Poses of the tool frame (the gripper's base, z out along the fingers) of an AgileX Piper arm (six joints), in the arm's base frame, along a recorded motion.
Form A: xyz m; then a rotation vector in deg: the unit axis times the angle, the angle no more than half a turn.
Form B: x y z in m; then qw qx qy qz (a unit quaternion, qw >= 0). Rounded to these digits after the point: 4 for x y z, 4 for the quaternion.
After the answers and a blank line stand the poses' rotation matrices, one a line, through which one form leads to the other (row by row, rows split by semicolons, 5 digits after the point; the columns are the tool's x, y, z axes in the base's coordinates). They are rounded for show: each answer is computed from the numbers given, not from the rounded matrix.
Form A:
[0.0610, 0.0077, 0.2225, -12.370, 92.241, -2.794]
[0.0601, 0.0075, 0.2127, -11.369, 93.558, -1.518]
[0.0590, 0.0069, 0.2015, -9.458, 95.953, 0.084]
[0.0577, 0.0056, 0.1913, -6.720, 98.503, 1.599]
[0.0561, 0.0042, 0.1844, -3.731, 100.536, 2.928]
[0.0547, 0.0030, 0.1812, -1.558, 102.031, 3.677]
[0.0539, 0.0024, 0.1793, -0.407, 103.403, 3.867]
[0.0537, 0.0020, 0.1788, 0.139, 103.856, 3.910]
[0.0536, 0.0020, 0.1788, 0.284, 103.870, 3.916]
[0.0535, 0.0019, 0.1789, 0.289, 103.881, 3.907]
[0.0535, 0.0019, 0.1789, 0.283, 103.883, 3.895]
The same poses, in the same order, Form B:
[0.0610, 0.0077, 0.2225, 0.6877, -0.0965, 0.7193, -0.0218]
[0.0601, 0.0075, 0.2127, 0.6803, -0.0884, 0.7274, -0.0118]
[0.0590, 0.0069, 0.2015, 0.6664, -0.0731, 0.7420, 0.0006]
[0.0577, 0.0056, 0.1913, 0.6511, -0.0517, 0.7571, 0.0123]
[0.0561, 0.0042, 0.1844, 0.6384, -0.0285, 0.7688, 0.0224]
[0.0547, 0.0030, 0.1812, 0.6286, -0.0119, 0.7771, 0.0280]
[0.0539, 0.0024, 0.1793, 0.6193, -0.0031, 0.7846, 0.0293]
[0.0537, 0.0020, 0.1788, 0.6161, 0.0011, 0.7871, 0.0296]
[0.0536, 0.0020, 0.1788, 0.6160, 0.0022, 0.7871, 0.0297]
[0.0535, 0.0019, 0.1789, 0.6160, 0.0022, 0.7872, 0.0296]
[0.0535, 0.0019, 0.1789, 0.6160, 0.0021, 0.7872, 0.0295]

-0.03562 -0.10879 0.99343; -0.16872 0.98044 0.10132; -0.98502 -0.16400 -0.05328
-0.05863 -0.11255 0.99192; -0.14467 0.98409 0.10311; -0.98774 -0.13745 -0.07398
-0.10108 -0.10940 0.98884; -0.10767 0.98930 0.09844; -0.98903 -0.09651 -0.11178
-0.14670 -0.09421 0.98468; -0.06220 0.99436 0.08587; -0.98722 -0.04865 -0.15173
-0.18314 -0.07246 0.98041; -0.01528 0.99737 0.07086; -0.98297 -0.00200 -0.18377
-0.20949 -0.05365 0.97634; 0.01676 0.99815 0.05845; -0.97767 0.02861 -0.20821
-0.23302 -0.04119 0.97160; 0.03150 0.99826 0.04987; -0.97196 0.04222 -0.23132
-0.24073 -0.03486 0.96997; 0.03817 0.99824 0.04535; -0.96984 0.04794 -0.23897
-0.24097 -0.03318 0.96997; 0.03995 0.99823 0.04407; -0.96971 0.04937 -0.23922
-0.24115 -0.03303 0.96993; 0.03992 0.99824 0.04392; -0.96967 0.04931 -0.23940
-0.24117 -0.03299 0.96992; 0.03974 0.99825 0.04383; -0.96967 0.04911 -0.23944

